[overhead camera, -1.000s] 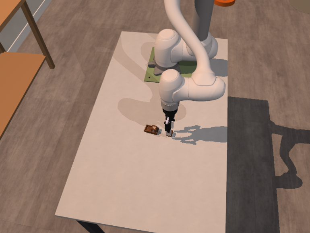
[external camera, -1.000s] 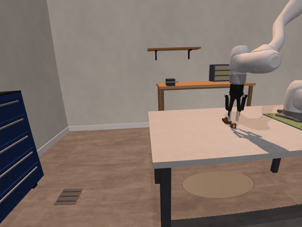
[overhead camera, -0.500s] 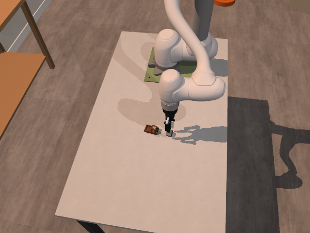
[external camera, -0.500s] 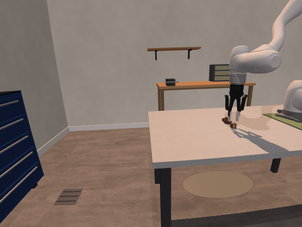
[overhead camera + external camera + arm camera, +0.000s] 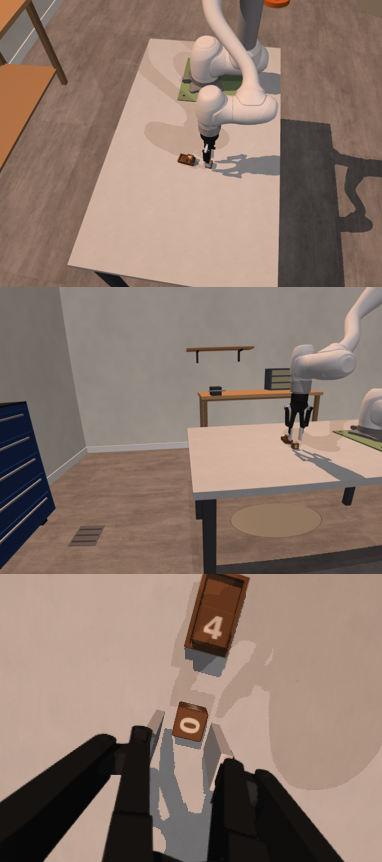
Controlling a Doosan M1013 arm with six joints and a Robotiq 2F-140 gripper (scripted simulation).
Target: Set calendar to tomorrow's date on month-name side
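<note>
Right now the brown digit cube is 60 mm below my hand. From my hand the other things lie so: tray 40 mm behind, 100 mm to the right, 70 mm below.
</note>
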